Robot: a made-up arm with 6 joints.
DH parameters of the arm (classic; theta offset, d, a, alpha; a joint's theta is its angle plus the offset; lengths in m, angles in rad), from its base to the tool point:
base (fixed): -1.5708 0.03 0 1.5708
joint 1: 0 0.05 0.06 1.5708
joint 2: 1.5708 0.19 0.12 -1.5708
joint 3: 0 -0.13 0.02 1.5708
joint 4: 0 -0.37 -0.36 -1.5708
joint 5: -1.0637 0 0.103 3.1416
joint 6: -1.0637 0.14 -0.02 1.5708
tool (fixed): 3.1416 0.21 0 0
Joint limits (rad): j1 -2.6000..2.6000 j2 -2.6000..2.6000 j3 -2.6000..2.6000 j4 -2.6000..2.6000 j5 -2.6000..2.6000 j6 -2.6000..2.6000
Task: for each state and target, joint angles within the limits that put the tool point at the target. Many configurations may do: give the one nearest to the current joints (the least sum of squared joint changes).
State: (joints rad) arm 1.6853 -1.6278 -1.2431 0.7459 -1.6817 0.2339
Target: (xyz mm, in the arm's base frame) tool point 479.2 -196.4 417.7
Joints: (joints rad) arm 1.5261 -1.8660 -1.5233 0.9940 -1.5459 -0.0606
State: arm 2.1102 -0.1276 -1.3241 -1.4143 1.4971 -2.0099
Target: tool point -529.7 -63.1 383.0
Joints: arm 1.9077 -0.3559 -1.8683 -1.3664 1.9485 -2.4075
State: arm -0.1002 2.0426 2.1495 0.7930 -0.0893 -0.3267
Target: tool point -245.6 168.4 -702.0
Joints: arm 0.1157 2.5038 2.5347 0.3509 -0.3094 -0.0581
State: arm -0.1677 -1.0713 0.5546 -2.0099 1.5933 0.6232
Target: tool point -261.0 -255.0 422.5
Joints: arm -0.2953 -1.3610 0.4712 -2.6000 1.4207 0.8629
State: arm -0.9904 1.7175 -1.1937 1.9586 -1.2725 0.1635
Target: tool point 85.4 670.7 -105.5
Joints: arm -0.5184 2.2158 -1.5161 2.2367 -1.1401 -0.0760
